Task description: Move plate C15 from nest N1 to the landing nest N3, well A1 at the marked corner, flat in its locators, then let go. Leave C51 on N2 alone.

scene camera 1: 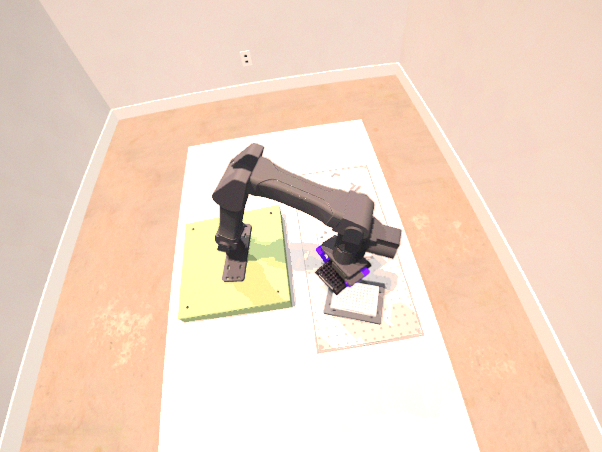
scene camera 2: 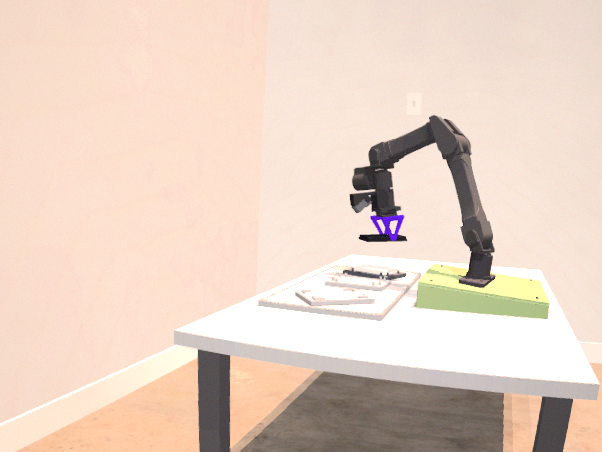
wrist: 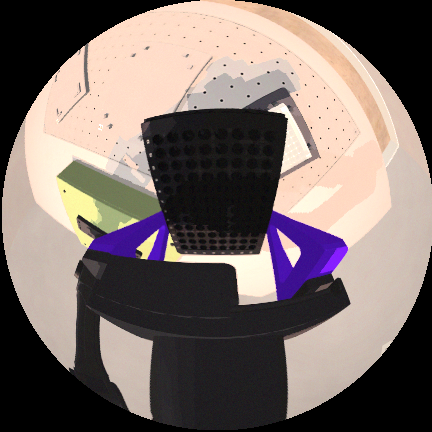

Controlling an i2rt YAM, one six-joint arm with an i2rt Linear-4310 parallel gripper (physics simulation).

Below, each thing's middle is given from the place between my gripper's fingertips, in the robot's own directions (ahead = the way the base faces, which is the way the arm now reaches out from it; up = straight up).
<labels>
I see my gripper 20 mm short of the black well plate [wrist: 215,171] and 10 mm to the right of it. From my hand the other things lie so: white grid plate [scene camera 1: 360,298] 100 mm below, 50 mm ahead, 30 mm to the right.
</labels>
